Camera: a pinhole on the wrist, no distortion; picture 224 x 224 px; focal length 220.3 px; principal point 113.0 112.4 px. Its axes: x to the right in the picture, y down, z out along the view. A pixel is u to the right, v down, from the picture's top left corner.
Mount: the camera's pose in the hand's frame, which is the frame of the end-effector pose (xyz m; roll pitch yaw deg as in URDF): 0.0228 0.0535 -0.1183 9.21 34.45 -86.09
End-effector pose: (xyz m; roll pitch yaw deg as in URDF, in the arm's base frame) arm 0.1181 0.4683 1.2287 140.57 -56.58 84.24
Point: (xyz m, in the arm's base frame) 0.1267 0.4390 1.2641
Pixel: 14.3 122.2
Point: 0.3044 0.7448 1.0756
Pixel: 41.3 148.9
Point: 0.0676 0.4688 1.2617
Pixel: 168.5 141.2
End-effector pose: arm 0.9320 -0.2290 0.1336 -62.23 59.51 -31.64
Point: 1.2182 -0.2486 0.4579
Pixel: 124.1 68.3
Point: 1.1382 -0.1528 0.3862
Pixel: 77.3 55.2
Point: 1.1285 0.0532 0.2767
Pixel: outside the picture
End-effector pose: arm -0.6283 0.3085 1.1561 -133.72 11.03 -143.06
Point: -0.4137 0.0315 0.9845
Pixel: 53.6 145.1
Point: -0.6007 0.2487 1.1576
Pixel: 102.5 129.0
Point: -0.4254 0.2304 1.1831
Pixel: 115.0 42.5
